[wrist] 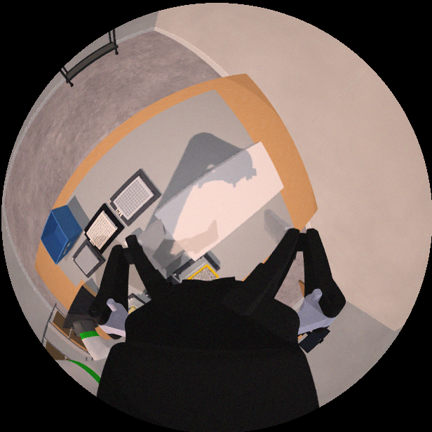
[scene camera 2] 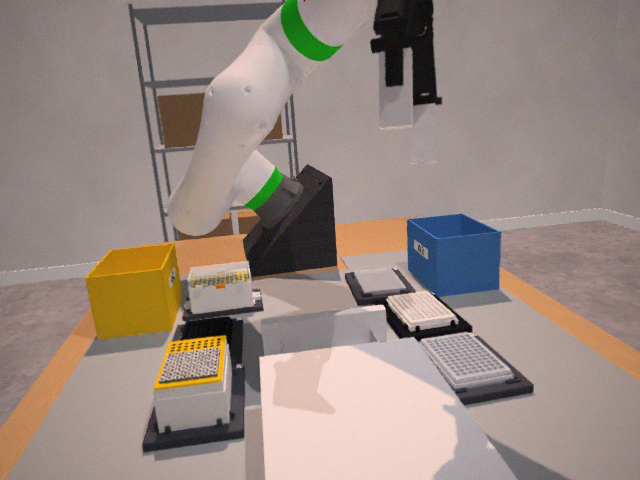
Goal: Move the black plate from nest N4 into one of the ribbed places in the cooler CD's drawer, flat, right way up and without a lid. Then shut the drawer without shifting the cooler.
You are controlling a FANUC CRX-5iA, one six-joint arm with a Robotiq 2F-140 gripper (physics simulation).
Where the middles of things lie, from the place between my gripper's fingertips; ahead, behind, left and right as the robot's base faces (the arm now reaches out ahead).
Scene:
I see the drawer (scene camera 2: 296, 333) 11 cm behind my hand, 8 cm to the right of it and 30 cm below it. The rest, counted from my hand: nest N1 (scene camera 2: 499, 390): 15 cm behind, 10 cm to the left, 33 cm below; yellow-topped tip rack (scene camera 2: 193, 389): 11 cm behind, 27 cm to the right, 30 cm below; white plate (scene camera 2: 421, 308): 33 cm behind, 8 cm to the left, 32 cm below.

